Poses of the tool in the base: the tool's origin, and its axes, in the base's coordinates. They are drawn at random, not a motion.
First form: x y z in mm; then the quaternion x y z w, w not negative.
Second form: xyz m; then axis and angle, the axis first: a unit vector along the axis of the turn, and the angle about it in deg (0 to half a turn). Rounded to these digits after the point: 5 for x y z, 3 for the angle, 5 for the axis.
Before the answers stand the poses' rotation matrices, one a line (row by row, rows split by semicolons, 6 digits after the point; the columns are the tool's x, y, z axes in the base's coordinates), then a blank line. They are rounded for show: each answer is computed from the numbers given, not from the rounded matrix.
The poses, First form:
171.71 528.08 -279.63 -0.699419 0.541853 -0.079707 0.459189
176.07 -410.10 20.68 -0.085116 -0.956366 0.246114 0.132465
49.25 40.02 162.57 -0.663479 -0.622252 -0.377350 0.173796
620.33 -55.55 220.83 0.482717 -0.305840 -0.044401 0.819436
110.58 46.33 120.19 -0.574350 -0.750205 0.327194 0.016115
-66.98 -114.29 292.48 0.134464 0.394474 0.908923 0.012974
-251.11 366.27 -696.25 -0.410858 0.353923 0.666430 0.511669
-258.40 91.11 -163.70 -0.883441 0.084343 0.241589 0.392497
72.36 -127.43 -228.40 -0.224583 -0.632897 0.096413 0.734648
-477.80 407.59 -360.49 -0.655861 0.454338 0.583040 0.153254
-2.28 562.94 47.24 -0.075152 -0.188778 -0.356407 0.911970
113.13 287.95 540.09 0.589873 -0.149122 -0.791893 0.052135
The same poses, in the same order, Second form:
0.400084 -0.684764 0.609123; -0.831166 0.008919 0.555952; -0.386129 -0.728710 -0.565584
-0.950417 0.097601 -0.295267; 0.228007 0.864366 -0.448200; 0.211474 -0.493300 -0.843762
-0.059181 0.956866 0.284438; 0.694538 -0.165195 0.700234; 0.717017 0.238994 -0.654804
0.808981 -0.222501 -0.544099; -0.368036 0.530026 -0.763952; 0.458366 0.818270 0.346893
-0.339725 0.851214 -0.400026; 0.872305 0.126133 -0.472413; -0.351668 -0.509436 -0.785369
-0.963502 0.082500 0.254671; 0.129670 -0.688444 0.713604; 0.234199 0.720582 0.652619
-0.138781 -0.972807 -0.185433; 0.391159 -0.225867 0.892177; -0.909799 0.051283 0.411868
0.869042 -0.338670 -0.360650; 0.040622 -0.677665 0.734248; -0.493068 -0.652743 -0.575162
0.180291 0.142617 -0.973219; 0.425935 0.880534 0.207940; 0.886608 -0.452018 0.098007
-0.092718 -0.774672 -0.625529; -0.417259 -0.540180 0.730822; -0.904045 0.328768 -0.273154
0.674674 0.678439 -0.290750; -0.621691 0.734653 0.271636; 0.397889 -0.002509 0.917430
-0.298664 -0.093355 -0.949781; -0.258497 -0.950089 0.174671; -0.918684 0.297683 0.259625

0.17171 0.52808 -0.27963 -0.78733 0.60996 -0.08973 125.330
0.17607 -0.41010 0.02068 -0.08587 -0.96487 0.24830 164.776
0.04925 0.04002 0.16257 -0.67373 -0.63187 -0.38318 159.983
0.62033 -0.05555 0.22083 0.84219 -0.53359 -0.07747 69.943
0.11058 0.04633 0.12019 -0.57442 -0.75030 0.32724 178.153
-0.06698 -0.11429 0.29248 0.13448 0.39451 0.90900 178.513
-0.25111 0.36627 -0.69625 -0.47820 0.41193 0.77566 118.450
-0.25840 0.09111 -0.16370 -0.96052 0.09170 0.26267 133.780
0.07236 -0.12743 -0.22840 -0.33102 -0.93286 0.14211 85.445
-0.47780 0.40759 -0.36049 -0.66370 0.45977 0.59001 162.369
-0.00228 0.56294 0.04724 -0.18318 -0.46015 -0.86874 48.442
0.11313 0.28795 0.54009 0.59068 -0.14933 -0.79297 174.023

